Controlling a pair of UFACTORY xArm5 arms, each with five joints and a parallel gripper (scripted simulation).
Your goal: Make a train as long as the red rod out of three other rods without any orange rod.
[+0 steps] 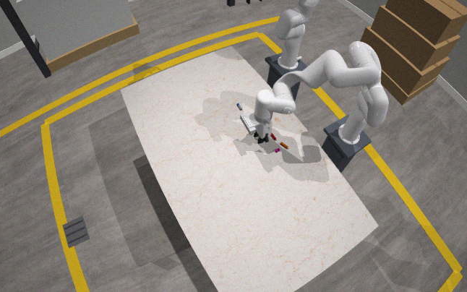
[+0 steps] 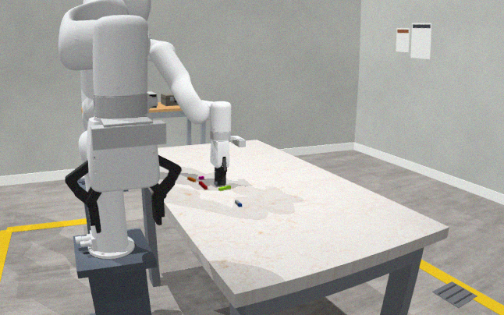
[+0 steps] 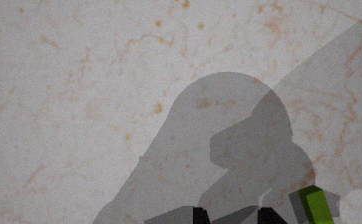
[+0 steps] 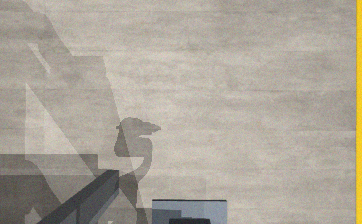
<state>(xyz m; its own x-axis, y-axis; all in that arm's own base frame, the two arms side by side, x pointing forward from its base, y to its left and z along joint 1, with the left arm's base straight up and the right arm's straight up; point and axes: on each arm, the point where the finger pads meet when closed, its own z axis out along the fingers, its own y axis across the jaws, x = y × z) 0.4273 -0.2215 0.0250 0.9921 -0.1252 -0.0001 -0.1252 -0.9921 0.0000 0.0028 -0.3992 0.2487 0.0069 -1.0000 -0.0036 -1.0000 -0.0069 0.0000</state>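
My left gripper is now 50 mm to the left of the lime rod and 20 mm above it. Round my left hand: orange rod 90 mm behind, 80 mm to the left, 20 mm below; red rod 70 mm behind, 20 mm below; magenta rod 50 mm behind, 90 mm to the left, 20 mm below.
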